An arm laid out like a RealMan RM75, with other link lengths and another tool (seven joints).
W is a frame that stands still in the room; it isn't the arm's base.
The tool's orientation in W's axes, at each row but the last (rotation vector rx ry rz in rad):
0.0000 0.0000 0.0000
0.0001 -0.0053 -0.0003
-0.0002 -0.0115 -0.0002
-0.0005 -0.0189 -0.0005
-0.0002 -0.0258 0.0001
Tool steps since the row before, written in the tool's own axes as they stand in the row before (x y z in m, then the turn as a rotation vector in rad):
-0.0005 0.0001 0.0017 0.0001 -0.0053 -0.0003
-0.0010 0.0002 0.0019 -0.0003 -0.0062 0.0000
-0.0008 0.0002 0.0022 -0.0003 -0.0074 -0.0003
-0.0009 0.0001 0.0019 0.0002 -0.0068 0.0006
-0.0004 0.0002 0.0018 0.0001 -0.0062 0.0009
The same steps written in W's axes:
-0.0005 0.0001 0.0017 0.0001 -0.0053 -0.0003
-0.0010 0.0002 0.0019 -0.0003 -0.0062 0.0000
-0.0008 0.0002 0.0022 -0.0003 -0.0074 -0.0003
-0.0009 0.0001 0.0019 0.0002 -0.0068 0.0006
-0.0004 0.0002 0.0018 0.0001 -0.0062 0.0009

